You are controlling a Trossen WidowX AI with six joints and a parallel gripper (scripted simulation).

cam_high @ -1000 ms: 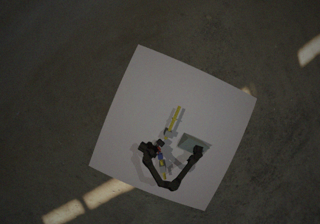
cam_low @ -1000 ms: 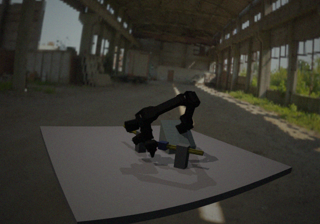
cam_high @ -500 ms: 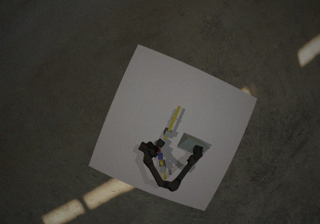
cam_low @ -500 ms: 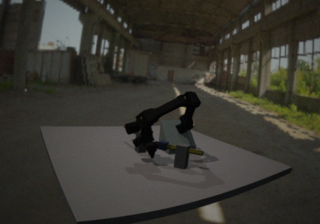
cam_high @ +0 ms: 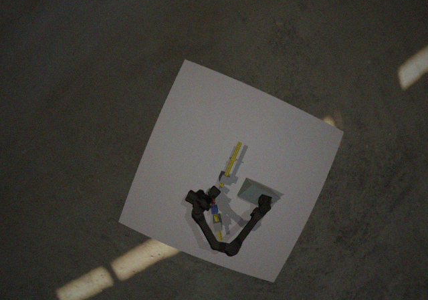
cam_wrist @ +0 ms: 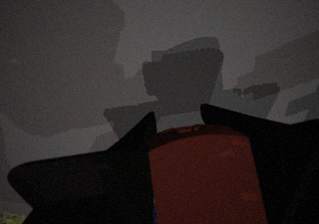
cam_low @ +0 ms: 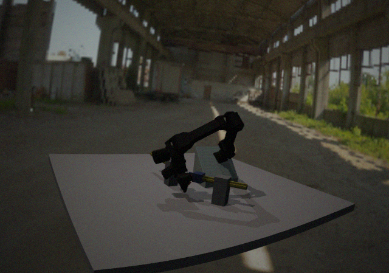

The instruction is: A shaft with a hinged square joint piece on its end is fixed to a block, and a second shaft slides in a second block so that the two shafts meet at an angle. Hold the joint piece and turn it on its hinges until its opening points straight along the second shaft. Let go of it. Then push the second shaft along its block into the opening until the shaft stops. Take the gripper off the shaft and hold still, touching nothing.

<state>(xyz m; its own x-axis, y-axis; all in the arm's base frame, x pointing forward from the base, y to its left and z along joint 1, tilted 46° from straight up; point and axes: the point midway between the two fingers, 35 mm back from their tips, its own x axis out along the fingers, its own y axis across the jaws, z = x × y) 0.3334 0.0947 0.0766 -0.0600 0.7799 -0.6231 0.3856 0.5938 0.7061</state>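
The red joint piece lies 50 mm above my gripper tip.
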